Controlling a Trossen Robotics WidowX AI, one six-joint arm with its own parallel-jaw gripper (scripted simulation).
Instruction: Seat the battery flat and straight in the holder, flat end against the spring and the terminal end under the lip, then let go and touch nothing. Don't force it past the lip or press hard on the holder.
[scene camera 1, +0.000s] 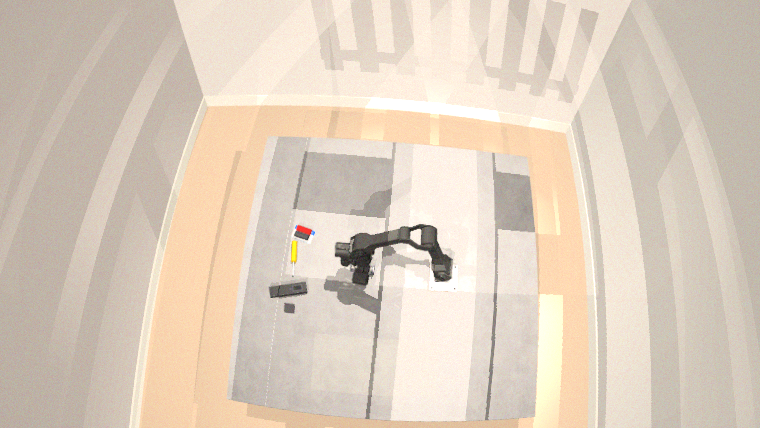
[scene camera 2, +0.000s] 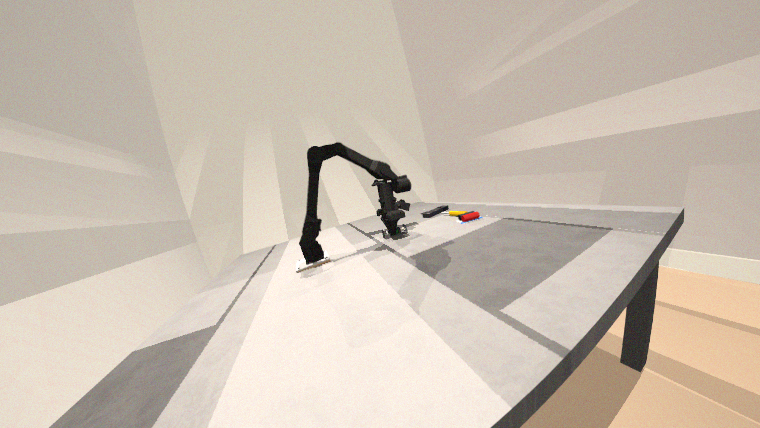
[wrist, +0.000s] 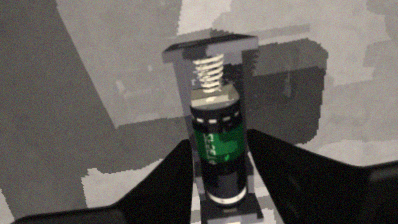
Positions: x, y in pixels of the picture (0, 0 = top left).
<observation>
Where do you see a battery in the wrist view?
At 218, 127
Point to the gripper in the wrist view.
218, 141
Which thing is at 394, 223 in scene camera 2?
The gripper.
</observation>
